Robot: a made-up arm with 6 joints. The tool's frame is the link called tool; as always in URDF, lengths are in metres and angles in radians.
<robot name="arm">
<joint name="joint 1" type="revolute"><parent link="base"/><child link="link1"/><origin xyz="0.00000 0.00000 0.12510" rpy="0.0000 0.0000 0.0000"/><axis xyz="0 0 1"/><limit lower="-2.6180" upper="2.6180" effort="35" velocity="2.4"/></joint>
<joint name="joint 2" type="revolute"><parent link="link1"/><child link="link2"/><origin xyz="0.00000 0.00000 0.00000" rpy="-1.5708 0.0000 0.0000"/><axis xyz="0 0 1"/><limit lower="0.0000" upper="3.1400" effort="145" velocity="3.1"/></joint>
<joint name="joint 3" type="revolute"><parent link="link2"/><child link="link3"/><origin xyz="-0.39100 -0.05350 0.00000" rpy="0.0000 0.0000 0.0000"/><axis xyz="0 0 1"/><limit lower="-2.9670" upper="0.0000" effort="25" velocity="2.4"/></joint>
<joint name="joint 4" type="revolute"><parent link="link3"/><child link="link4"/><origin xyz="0.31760 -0.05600 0.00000" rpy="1.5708 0.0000 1.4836"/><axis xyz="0 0 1"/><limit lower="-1.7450" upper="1.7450" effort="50" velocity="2.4"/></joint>
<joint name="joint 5" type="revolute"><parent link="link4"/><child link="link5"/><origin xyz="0.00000 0.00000 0.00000" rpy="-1.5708 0.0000 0.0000"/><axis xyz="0 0 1"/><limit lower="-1.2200" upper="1.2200" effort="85" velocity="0.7"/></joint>
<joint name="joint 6" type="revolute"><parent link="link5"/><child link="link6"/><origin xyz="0.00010 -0.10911 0.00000" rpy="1.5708 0.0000 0.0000"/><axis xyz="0 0 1"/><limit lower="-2.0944" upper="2.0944" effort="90" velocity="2.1"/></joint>
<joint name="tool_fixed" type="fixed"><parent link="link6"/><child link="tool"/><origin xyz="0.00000 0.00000 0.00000" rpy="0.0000 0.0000 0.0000"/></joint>
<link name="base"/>
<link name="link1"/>
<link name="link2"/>
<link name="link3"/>
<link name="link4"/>
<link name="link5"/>
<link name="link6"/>
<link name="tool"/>
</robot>
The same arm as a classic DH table. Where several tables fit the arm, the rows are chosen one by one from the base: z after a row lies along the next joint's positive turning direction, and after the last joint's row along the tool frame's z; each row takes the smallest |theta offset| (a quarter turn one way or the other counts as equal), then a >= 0, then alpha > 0; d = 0 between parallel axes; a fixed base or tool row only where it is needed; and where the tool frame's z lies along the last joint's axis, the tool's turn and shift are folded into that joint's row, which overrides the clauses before.
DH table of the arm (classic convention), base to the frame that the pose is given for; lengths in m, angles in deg. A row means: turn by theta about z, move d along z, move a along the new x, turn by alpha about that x. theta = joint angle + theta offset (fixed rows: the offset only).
joint 1: d 0.1251, theta_offset 0, a 0, alpha -90
joint 2: d 0, theta_offset 7.79, a -0.3946, alpha 0
joint 3: d 0, theta_offset 77.21, a -0.0281, alpha 90
joint 4: d 0.3213, theta_offset 0, a 0, alpha -90
joint 5: d 0, theta_offset 0, a 0.0001, alpha 90
joint 6: d 0.1091, theta_offset 0, a 0, alpha 0
Joint limits (deg, base to tool): -150..150 0..179.91 -170..0 -99.98..99.98 -69.9..69.9 -120..120

